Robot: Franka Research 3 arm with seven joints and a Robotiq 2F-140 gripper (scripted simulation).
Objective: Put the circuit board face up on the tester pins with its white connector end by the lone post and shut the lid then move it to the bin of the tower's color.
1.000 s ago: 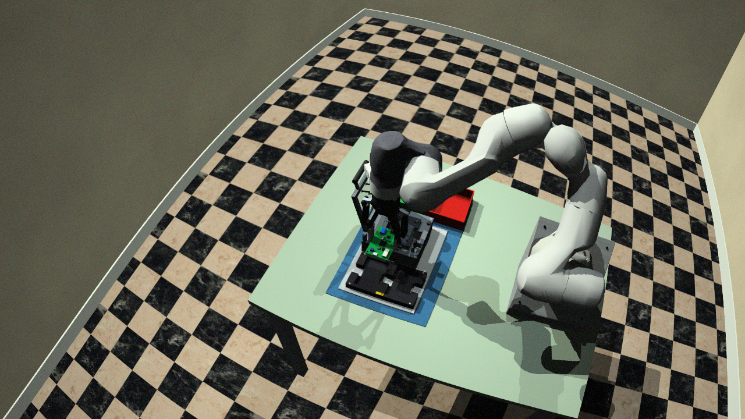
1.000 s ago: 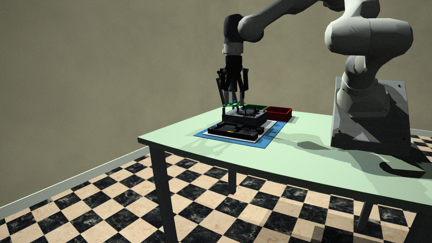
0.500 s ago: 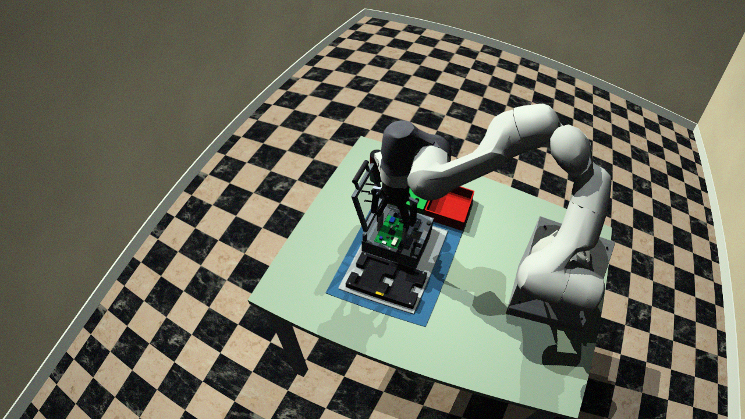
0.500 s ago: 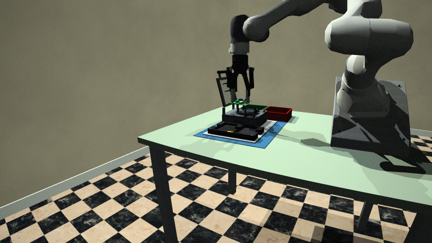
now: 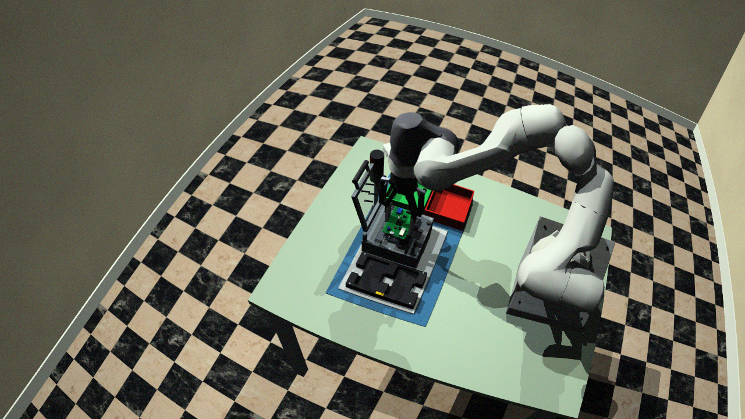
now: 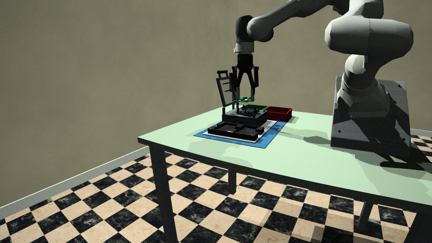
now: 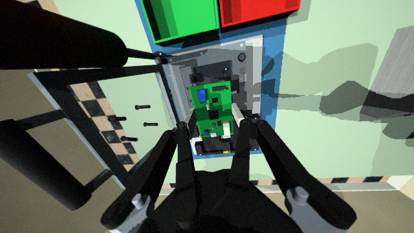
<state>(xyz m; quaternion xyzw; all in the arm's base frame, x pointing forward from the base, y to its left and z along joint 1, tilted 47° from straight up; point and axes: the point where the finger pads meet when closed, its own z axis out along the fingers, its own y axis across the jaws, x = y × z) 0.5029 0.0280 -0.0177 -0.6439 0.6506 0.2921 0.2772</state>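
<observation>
The tester plate lies 2 cm to the right of my hand and 8 cm below it. Round my hand: green circuit board: 2 cm below; tester lid: 12 cm ahead, 3 cm to the right, 3 cm above; green bin: 4 cm ahead, 23 cm to the right, 14 cm below.
</observation>
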